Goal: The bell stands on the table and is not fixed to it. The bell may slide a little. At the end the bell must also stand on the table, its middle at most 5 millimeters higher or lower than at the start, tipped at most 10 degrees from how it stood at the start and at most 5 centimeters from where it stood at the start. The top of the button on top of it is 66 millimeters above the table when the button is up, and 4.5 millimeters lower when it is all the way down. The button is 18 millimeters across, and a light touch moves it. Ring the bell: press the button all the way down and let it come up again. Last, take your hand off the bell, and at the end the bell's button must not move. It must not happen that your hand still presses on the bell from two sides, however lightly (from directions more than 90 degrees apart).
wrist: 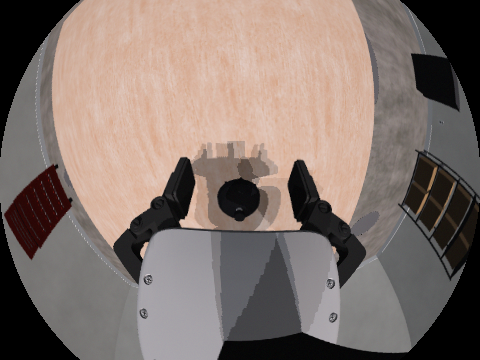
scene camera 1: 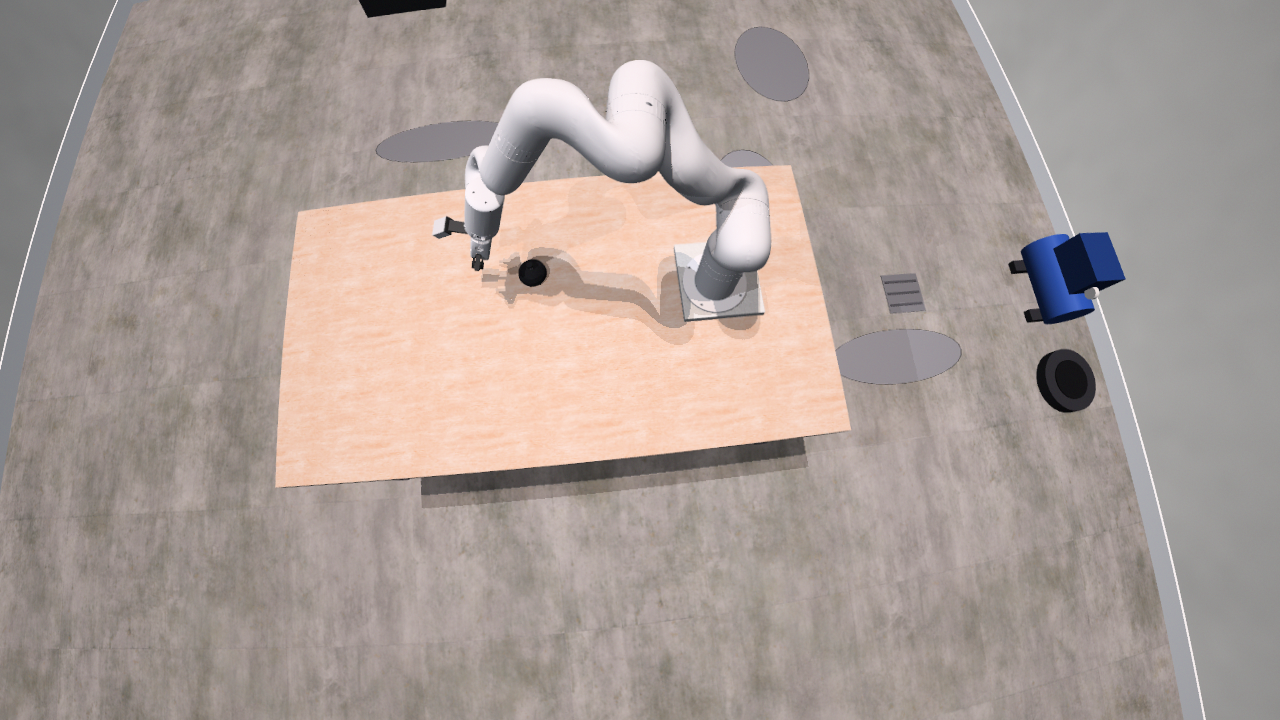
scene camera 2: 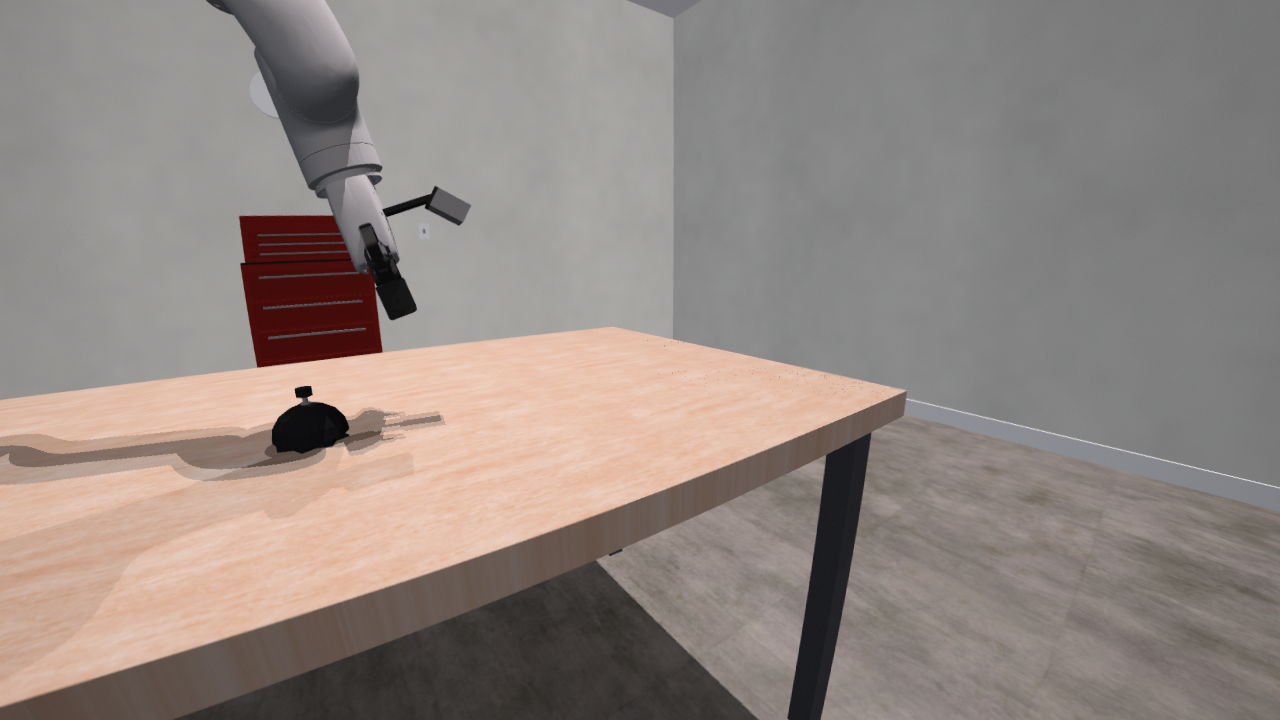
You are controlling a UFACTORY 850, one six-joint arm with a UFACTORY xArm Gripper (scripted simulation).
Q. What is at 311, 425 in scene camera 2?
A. A black dome bell.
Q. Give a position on a black dome bell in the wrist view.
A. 238, 194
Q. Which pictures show my gripper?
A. The wrist view, scene camera 1 and scene camera 2: all of them.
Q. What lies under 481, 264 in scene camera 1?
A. My gripper.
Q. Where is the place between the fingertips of my gripper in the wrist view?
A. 241, 170
